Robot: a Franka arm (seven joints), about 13 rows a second.
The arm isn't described. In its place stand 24 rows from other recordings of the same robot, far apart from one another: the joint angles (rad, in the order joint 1, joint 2, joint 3, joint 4, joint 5, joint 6, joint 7), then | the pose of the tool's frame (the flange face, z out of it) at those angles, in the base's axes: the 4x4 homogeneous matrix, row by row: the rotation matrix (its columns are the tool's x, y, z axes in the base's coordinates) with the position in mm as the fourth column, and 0 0 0 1 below.
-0.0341, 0.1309, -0.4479, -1.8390, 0.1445, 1.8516, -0.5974 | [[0.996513 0.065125 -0.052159 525.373], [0.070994 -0.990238 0.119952 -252.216], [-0.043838 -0.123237 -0.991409 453.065], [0 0 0 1]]
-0.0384, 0.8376, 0.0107, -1.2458, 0.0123, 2.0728, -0.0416 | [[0.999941 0.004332 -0.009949 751.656], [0.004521 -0.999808 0.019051 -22.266], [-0.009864 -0.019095 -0.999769 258.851], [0 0 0 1]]
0.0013, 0.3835, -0.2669, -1.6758, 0.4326, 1.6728, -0.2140 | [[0.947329 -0.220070 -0.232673 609.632], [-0.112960 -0.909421 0.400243 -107.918], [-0.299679 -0.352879 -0.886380 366.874], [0 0 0 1]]
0.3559, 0.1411, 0.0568, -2.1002, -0.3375, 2.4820, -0.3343 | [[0.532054 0.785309 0.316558 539.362], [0.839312 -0.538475 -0.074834 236.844], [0.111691 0.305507 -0.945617 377.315], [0 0 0 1]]
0.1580, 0.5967, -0.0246, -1.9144, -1.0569, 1.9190, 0.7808 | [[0.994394 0.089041 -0.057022 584.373], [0.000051 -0.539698 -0.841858 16.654], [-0.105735 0.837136 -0.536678 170.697], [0 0 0 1]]
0.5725, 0.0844, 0.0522, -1.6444, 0.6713, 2.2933, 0.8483 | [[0.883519 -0.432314 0.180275 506.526], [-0.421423 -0.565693 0.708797 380.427], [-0.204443 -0.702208 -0.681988 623.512], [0 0 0 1]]
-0.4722, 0.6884, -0.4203, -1.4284, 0.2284, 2.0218, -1.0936 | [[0.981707 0.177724 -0.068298 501.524], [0.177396 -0.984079 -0.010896 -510.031], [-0.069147 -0.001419 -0.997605 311.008], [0 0 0 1]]
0.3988, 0.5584, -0.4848, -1.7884, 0.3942, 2.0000, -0.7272 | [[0.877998 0.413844 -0.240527 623.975], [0.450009 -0.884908 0.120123 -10.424], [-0.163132 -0.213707 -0.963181 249.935], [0 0 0 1]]
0.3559, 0.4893, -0.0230, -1.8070, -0.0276, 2.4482, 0.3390 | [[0.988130 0.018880 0.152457 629.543], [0.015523 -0.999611 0.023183 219.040], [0.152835 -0.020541 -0.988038 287.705], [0 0 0 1]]
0.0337, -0.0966, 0.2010, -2.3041, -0.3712, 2.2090, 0.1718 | [[0.958759 0.264884 0.103044 488.066], [0.283758 -0.912773 -0.293814 104.814], [0.016229 0.310936 -0.950292 387.739], [0 0 0 1]]
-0.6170, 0.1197, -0.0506, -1.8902, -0.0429, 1.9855, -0.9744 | [[0.946504 0.319281 -0.046788 460.366], [0.318639 -0.947648 -0.020790 -365.256], [-0.050976 0.004769 -0.998688 439.352], [0 0 0 1]]
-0.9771, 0.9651, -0.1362, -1.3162, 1.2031, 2.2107, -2.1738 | [[0.641868 0.263962 0.719951 378.635], [0.279338 -0.954861 0.101047 -643.497], [0.714126 0.136251 -0.686630 161.239], [0 0 0 1]]
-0.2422, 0.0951, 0.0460, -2.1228, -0.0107, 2.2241, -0.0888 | [[0.994873 -0.100985 0.005400 546.096], [-0.100957 -0.994877 -0.005286 -109.156], [0.005906 0.004713 -0.999971 367.657], [0 0 0 1]]
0.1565, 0.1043, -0.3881, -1.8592, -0.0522, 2.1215, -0.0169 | [[0.971194 -0.191294 0.142088 588.862], [-0.175141 -0.977360 -0.118713 -134.123], [0.161581 0.090408 -0.982710 480.834], [0 0 0 1]]
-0.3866, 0.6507, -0.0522, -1.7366, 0.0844, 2.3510, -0.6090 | [[0.992692 0.119179 -0.018969 603.120], [0.119856 -0.991992 0.039828 -278.512], [-0.014071 -0.041811 -0.999026 201.482], [0 0 0 1]]
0.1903, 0.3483, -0.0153, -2.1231, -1.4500, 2.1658, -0.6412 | [[-0.100393 0.906483 0.410134 565.530], [0.503720 0.401791 -0.764742 60.449], [-0.858014 0.129818 -0.496950 245.340], [0 0 0 1]]
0.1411, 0.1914, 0.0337, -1.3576, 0.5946, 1.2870, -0.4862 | [[0.743454 0.568266 -0.352633 559.166], [0.664149 -0.565337 0.489183 169.005], [0.078630 -0.597886 -0.797715 614.609], [0 0 0 1]]
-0.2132, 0.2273, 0.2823, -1.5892, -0.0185, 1.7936, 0.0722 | [[0.999841 -0.005704 -0.016907 627.730], [-0.004959 -0.999029 0.043785 26.684], [-0.017141 -0.043694 -0.998898 504.964], [0 0 0 1]]
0.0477, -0.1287, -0.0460, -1.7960, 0.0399, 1.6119, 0.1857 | [[0.980963 -0.186090 -0.055524 513.399], [-0.183690 -0.981925 0.045628 3.669], [-0.063012 -0.034560 -0.997414 590.415], [0 0 0 1]]
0.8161, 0.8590, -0.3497, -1.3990, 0.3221, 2.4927, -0.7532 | [[0.387756 0.882032 0.267702 646.073], [0.898167 -0.426836 0.105390 393.451], [0.207222 0.199576 -0.957720 240.428], [0 0 0 1]]
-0.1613, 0.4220, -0.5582, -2.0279, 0.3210, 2.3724, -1.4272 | [[0.870240 0.492580 0.006786 458.312], [0.492603 -0.870251 -0.002156 -384.233], [0.004843 0.005219 -0.999975 266.698], [0 0 0 1]]
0.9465, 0.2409, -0.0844, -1.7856, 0.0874, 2.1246, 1.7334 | [[0.614486 -0.788570 0.023734 407.485], [-0.785502 -0.608741 0.111446 486.633], [-0.073435 -0.087125 -0.993487 427.990], [0 0 0 1]]
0.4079, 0.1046, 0.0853, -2.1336, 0.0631, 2.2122, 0.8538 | [[0.919770 -0.389284 -0.049804 486.269], [-0.387576 -0.920939 0.040686 263.209], [-0.061705 -0.018119 -0.997930 356.807], [0 0 0 1]]
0.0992, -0.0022, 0.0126, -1.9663, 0.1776, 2.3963, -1.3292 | [[0.177015 0.896134 0.406953 589.020], [0.950311 -0.263204 0.166229 67.537], [0.256075 0.357307 -0.898197 518.031], [0 0 0 1]]
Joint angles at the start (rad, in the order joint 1, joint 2, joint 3, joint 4, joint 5, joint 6, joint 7):
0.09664, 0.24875, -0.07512, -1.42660, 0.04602, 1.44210, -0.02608
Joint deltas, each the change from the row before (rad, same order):
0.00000, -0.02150, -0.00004, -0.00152, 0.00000, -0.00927, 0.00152
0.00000, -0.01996, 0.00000, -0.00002, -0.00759, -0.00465, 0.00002
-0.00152, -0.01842, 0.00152, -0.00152, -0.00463, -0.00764, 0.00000
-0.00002, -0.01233, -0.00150, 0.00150, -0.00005, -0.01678, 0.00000
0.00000, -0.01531, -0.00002, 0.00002, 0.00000, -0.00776, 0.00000
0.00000, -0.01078, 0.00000, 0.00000, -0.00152, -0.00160, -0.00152
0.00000, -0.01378, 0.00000, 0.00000, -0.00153, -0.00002, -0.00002
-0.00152, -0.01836, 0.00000, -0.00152, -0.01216, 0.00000, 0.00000
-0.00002, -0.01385, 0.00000, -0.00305, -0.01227, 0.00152, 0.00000
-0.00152, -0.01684, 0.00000, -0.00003, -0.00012, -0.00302, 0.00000
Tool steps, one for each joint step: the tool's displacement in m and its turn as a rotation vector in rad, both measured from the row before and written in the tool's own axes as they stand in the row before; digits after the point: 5 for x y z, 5 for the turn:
-0.00832, -0.00017, -0.01012, 0.00122, 0.01068, 0.00067
-0.00745, 0.00071, -0.01029, -0.00651, 0.01507, 0.00025
-0.00720, 0.00056, -0.00847, -0.00323, 0.00911, 0.00004
-0.00619, 0.00072, -0.00578, 0.00089, -0.00292, 0.00105
-0.00632, -0.00004, -0.00734, 0.00088, 0.00755, -0.00052
-0.00407, 0.00015, -0.00548, -0.00098, 0.00913, -0.00163
-0.00501, 0.00016, -0.00717, -0.00091, 0.01370, -0.00021
-0.00667, 0.00234, -0.00888, -0.01086, 0.01653, 0.00318
-0.00477, 0.00160, -0.00596, -0.01138, 0.01199, 0.00200
-0.00646, 0.00108, -0.00844, 0.00097, 0.01377, 0.00138

